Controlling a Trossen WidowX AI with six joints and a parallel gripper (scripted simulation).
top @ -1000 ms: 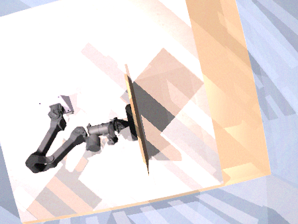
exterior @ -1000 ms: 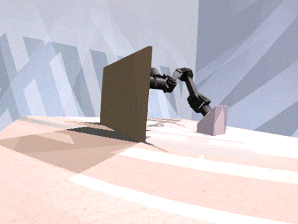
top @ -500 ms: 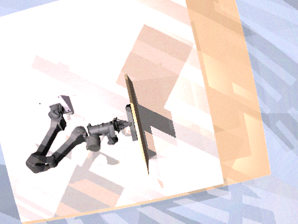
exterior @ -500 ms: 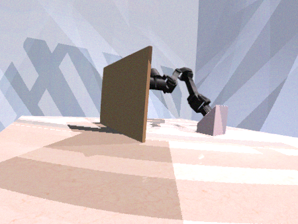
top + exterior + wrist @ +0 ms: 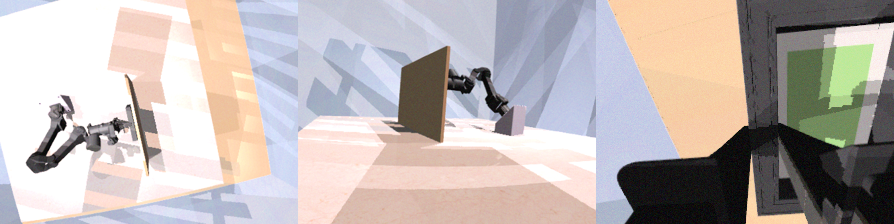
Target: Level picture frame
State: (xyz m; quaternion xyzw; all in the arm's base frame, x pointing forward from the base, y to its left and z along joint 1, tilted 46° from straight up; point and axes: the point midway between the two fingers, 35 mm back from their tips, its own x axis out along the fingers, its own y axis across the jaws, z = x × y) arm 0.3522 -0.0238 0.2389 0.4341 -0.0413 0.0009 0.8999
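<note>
The picture frame is 5 cm below my gripper tip and 1 cm ahead of it. From my gripper tip the other things lie so: tan wall panel 7 cm below, 2 cm ahead, 1 cm to the right.
</note>
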